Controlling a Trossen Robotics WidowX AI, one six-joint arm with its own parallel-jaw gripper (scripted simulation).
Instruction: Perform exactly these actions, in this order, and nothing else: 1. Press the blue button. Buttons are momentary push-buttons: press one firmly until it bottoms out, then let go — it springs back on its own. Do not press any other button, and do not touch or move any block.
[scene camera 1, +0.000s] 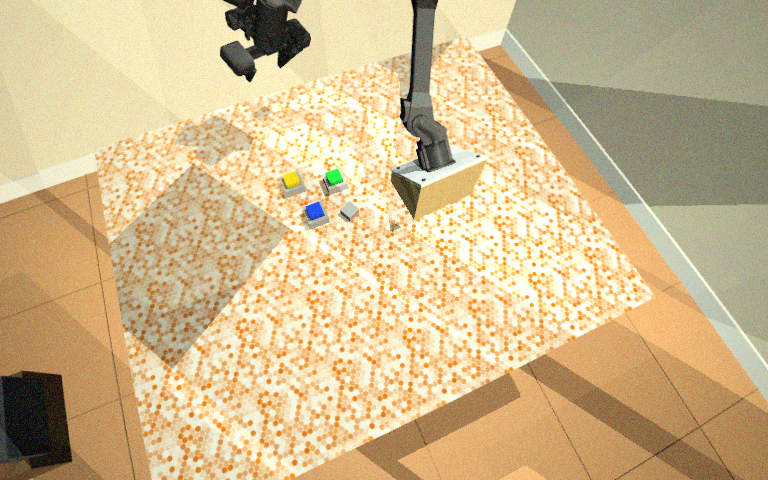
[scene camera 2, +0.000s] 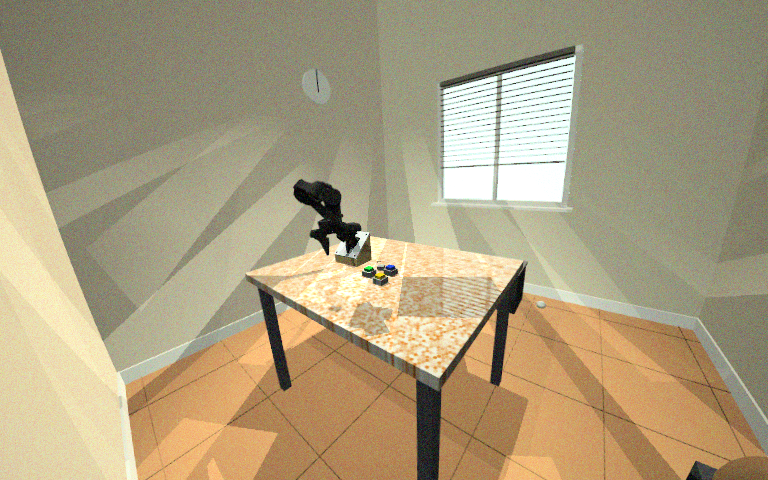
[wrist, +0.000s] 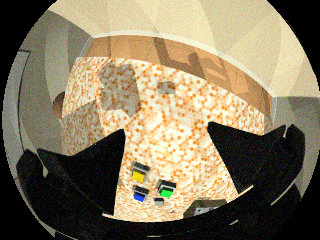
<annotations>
My gripper shows in scene camera 1, in scene camera 2 (337, 254) and in the wrist view. One and the same spot on my gripper: (scene camera 1: 284, 56) is (wrist: 229, 157).
</annotations>
